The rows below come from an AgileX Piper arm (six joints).
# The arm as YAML. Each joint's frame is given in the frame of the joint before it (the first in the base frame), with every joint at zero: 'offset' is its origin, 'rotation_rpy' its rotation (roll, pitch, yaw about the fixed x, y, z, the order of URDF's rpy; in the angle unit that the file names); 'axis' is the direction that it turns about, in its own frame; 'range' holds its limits. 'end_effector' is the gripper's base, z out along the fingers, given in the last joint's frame.
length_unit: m
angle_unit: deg
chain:
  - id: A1
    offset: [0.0, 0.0, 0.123]
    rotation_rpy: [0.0, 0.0, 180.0]
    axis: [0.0, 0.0, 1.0]
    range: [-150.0, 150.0]
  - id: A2
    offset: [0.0, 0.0, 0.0]
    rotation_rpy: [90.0, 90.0, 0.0]
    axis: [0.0, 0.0, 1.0]
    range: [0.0, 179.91]
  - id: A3
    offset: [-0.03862, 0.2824, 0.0]
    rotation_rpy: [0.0, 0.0, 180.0]
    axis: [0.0, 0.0, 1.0]
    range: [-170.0, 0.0]
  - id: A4
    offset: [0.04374, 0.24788, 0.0]
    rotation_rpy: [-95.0, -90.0, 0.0]
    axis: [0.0, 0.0, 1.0]
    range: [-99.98, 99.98]
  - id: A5
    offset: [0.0, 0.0, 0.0]
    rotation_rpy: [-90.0, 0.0, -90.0]
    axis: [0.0, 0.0, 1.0]
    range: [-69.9, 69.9]
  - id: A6
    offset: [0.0, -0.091, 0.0]
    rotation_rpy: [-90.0, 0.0, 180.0]
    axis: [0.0, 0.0, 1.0]
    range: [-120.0, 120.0]
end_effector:
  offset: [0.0, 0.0, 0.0]
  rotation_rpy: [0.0, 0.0, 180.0]
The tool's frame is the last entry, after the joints.
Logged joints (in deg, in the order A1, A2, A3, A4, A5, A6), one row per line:
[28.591, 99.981, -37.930, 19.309, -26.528, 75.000]
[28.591, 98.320, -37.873, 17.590, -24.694, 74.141]
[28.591, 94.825, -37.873, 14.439, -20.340, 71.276]
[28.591, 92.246, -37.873, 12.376, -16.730, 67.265]
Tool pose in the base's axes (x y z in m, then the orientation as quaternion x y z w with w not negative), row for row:
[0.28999, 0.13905, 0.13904, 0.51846, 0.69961, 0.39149, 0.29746]
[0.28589, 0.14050, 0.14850, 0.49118, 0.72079, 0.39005, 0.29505]
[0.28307, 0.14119, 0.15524, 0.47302, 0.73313, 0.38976, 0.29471]
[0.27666, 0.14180, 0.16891, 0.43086, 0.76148, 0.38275, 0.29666]
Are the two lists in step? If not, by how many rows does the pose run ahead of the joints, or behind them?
The pose runs 1 row behind the joints: the pose in row i belongs to the joints in row i - 1.
